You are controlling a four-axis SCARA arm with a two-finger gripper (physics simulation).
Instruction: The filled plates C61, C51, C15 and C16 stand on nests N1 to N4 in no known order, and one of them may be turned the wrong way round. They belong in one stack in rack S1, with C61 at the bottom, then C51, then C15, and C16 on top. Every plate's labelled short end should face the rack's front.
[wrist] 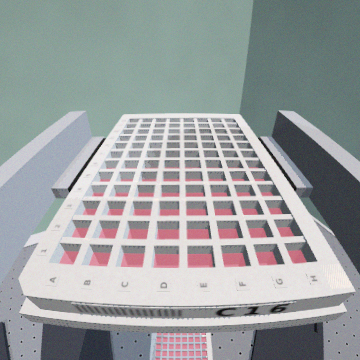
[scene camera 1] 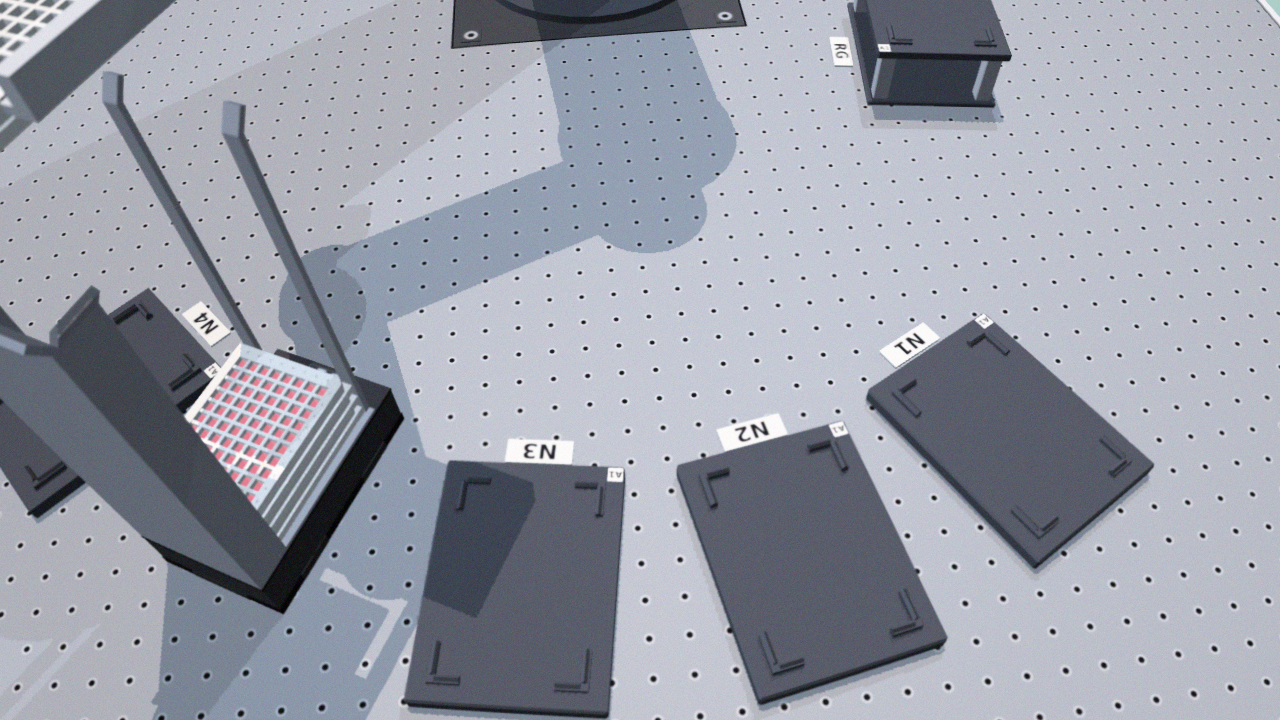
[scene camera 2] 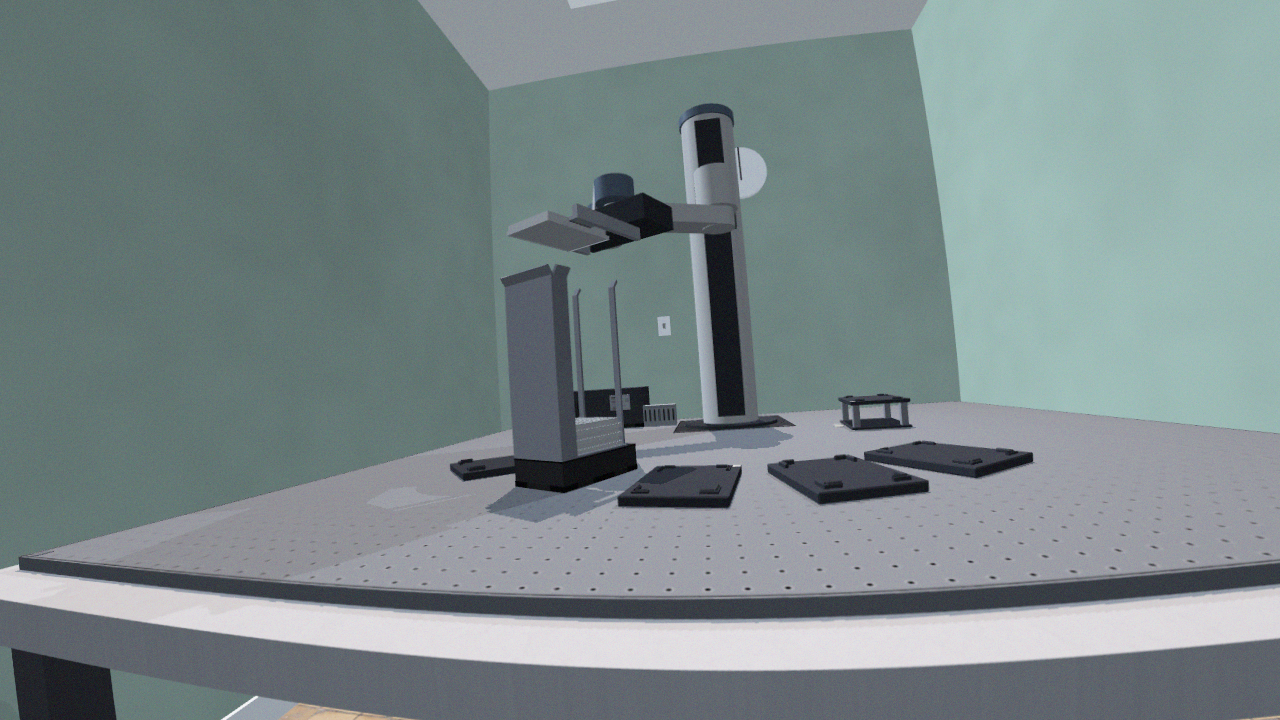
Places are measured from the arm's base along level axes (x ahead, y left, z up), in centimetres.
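Pixels of known places: gripper, fingertip midpoint: [wrist: 181, 126] [scene camera 2: 547, 221]; arm's base, origin of the base link: [scene camera 2: 731, 427].
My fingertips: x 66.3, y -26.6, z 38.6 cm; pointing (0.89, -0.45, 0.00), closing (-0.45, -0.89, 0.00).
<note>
Ahead of a thing's pixels: the offset from my fingertips to its top centre. "spot": to the spot under its first point.
My gripper [scene camera 2: 574, 234] [wrist: 181, 126] is shut on plate C16 @(dx -2.2, dy +1.1, dz -0.5 cm) [scene camera 1: 25, 31] [scene camera 2: 547, 231] [wrist: 200, 287], a white grid plate with pink wells, held level by its long sides. Its labelled short end faces the wrist camera. In scene camera 2 it hangs higher than the top of rack S1 @(dx -2.6, dy +1.5, dz -8.1 cm) [scene camera 1: 192, 447] [scene camera 2: 541, 367]. A stack of several plates @(dx -2.0, dy +1.2, dz -29.1 cm) [scene camera 1: 268, 411] @(dx -2.1, dy +1.2, dz -30.4 cm) [scene camera 2: 597, 435] [wrist: 181, 346] lies low in the rack; its labels are not readable. Nests N1 @(dx -1.7, dy +51.7, dz -35.7 cm) [scene camera 1: 1011, 438] [scene camera 2: 948, 456], N2 @(dx +5.6, dy +35.7, dz -35.6 cm) [scene camera 1: 810, 564] [scene camera 2: 845, 477] and N3 @(dx +5.6, dy +17.7, dz -35.8 cm) [scene camera 1: 528, 582] [scene camera 2: 680, 485] are bare. N4 @(dx -11.9, dy -14.2, dz -35.6 cm) [scene camera 1: 165, 344] [scene camera 2: 481, 467] is partly hidden behind the rack.
The rack's tall grey wall and two thin posts @(spot: dx -5.8, dy +8.0, dz -16.5 cm) [scene camera 1: 286, 241] [scene camera 2: 614, 358] stand up below the gripper's height. A raised dark stand marked RG @(dx -45.1, dy +57.5, dz -31.0 cm) [scene camera 1: 935, 22] [scene camera 2: 874, 399] is at the back right. The arm's column [scene camera 2: 720, 313] stands behind the nests.
</note>
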